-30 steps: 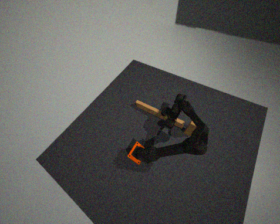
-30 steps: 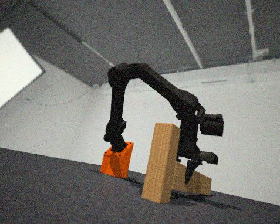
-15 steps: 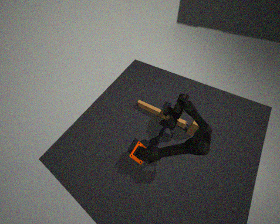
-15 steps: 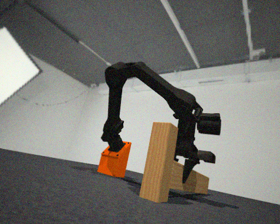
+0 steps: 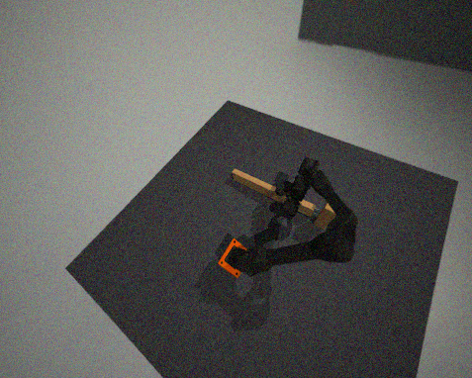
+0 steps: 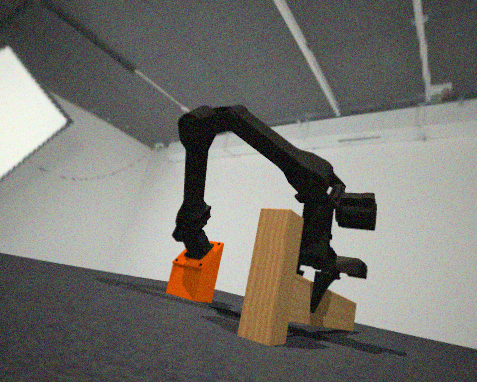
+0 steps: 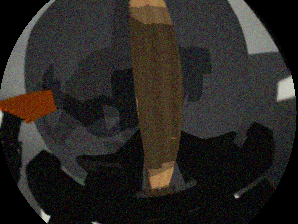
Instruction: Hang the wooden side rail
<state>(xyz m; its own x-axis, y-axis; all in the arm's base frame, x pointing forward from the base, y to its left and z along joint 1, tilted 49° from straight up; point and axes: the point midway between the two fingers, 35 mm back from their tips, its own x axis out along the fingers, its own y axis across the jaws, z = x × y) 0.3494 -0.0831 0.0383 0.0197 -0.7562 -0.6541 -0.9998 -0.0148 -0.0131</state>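
Now: the headboard post 14 cm to the right of my gripper tip and 4 cm above it.
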